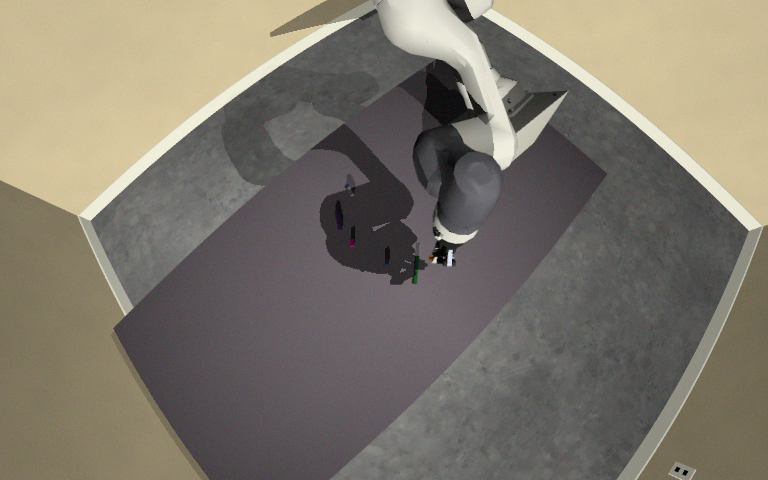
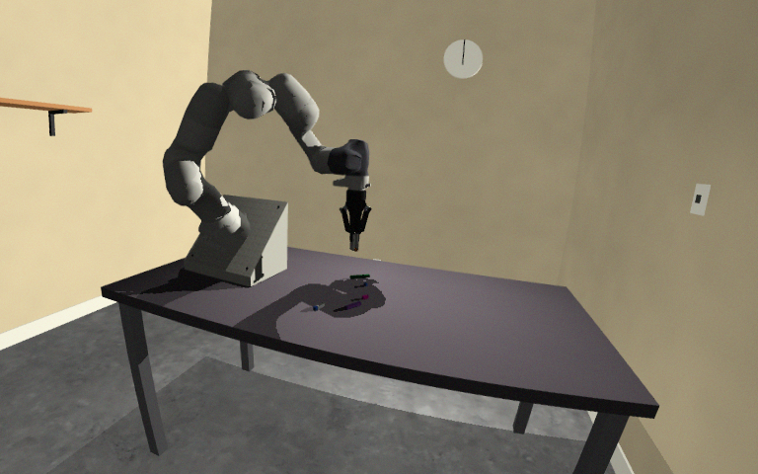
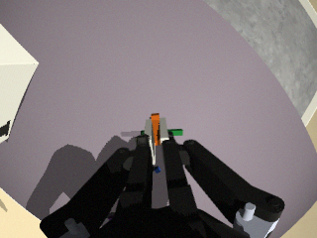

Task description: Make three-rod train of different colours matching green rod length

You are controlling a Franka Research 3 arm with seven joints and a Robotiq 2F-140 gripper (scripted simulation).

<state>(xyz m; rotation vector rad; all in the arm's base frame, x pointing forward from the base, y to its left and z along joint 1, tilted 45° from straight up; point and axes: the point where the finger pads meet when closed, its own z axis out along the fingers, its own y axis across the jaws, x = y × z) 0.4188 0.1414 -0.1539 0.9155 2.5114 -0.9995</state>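
My hand is 340 mm to the left of the grey rod, 130 mm above it and 30 mm short of it. The rest, counted from my hand: green rod: 130 mm below, 40 mm ahead, 20 mm to the right; then magenta rod: 200 mm to the right, 130 mm below, 130 mm ahead; then orange rod: 30 mm below.
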